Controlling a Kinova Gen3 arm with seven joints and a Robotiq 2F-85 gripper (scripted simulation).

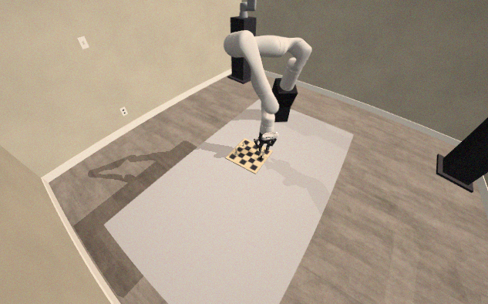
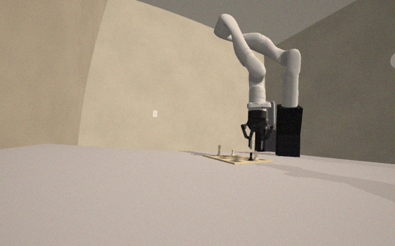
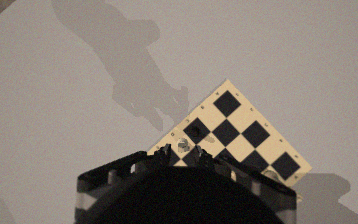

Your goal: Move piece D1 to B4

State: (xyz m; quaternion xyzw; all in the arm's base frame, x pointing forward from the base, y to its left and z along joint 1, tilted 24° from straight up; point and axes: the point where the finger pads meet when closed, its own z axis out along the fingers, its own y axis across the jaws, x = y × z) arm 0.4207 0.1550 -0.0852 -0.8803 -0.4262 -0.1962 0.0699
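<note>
The white chess piece lies 50 mm below my hand. From my hand the other things lie so: chessboard 50 mm ahead, 70 mm to the right, 60 mm below; then black chess piece 30 mm ahead, 10 mm to the left, 50 mm below.
</note>
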